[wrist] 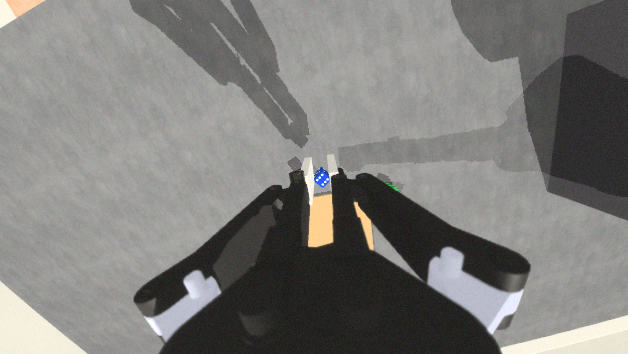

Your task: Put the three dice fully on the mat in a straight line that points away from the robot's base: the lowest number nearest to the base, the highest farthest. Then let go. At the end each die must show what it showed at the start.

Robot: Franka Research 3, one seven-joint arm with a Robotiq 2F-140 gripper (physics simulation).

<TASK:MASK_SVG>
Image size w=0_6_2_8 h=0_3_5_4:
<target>my gripper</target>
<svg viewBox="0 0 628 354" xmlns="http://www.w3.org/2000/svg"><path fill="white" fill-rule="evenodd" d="M133 300L164 343L159 354L503 354L492 333L495 329L505 330L510 326L528 279L531 265L526 258L509 248L451 226L371 174L361 173L355 176L356 179L348 179L343 169L337 168L334 154L327 155L332 195L333 242L317 247L308 246L310 205L313 205L314 172L311 157L304 158L301 170L289 173L291 183L288 188L282 189L281 185L268 187L194 253L144 284L136 292ZM354 202L358 204L362 212L423 281L370 249Z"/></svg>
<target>mat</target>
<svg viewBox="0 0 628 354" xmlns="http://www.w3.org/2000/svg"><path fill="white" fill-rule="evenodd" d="M354 202L358 217L361 218L369 247L373 250L371 222L358 207L358 204ZM331 194L313 197L313 205L310 205L308 246L317 247L333 242Z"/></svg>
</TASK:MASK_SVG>
